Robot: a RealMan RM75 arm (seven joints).
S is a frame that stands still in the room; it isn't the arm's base.
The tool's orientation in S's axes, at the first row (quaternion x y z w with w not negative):
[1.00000 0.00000 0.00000 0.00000]
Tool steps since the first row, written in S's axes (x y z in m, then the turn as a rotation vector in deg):
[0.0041 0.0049 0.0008 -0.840 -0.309 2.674]
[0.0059 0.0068 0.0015 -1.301 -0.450 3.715]
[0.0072 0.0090 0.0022 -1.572 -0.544 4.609]
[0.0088 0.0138 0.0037 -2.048 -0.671 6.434]
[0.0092 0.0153 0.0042 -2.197 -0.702 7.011]
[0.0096 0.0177 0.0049 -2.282 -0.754 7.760]
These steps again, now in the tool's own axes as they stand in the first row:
[0.0041 -0.0049 -0.0008 -0.840 0.309 -2.674]
[0.0059 -0.0068 -0.0015 -1.301 0.450 -3.715]
[0.0072 -0.0090 -0.0022 -1.572 0.544 -4.609]
[0.0088 -0.0138 -0.0037 -2.048 0.671 -6.434]
[0.0092 -0.0153 -0.0042 -2.197 0.702 -7.011]
[0.0096 -0.0177 -0.0049 -2.282 0.754 -7.760]

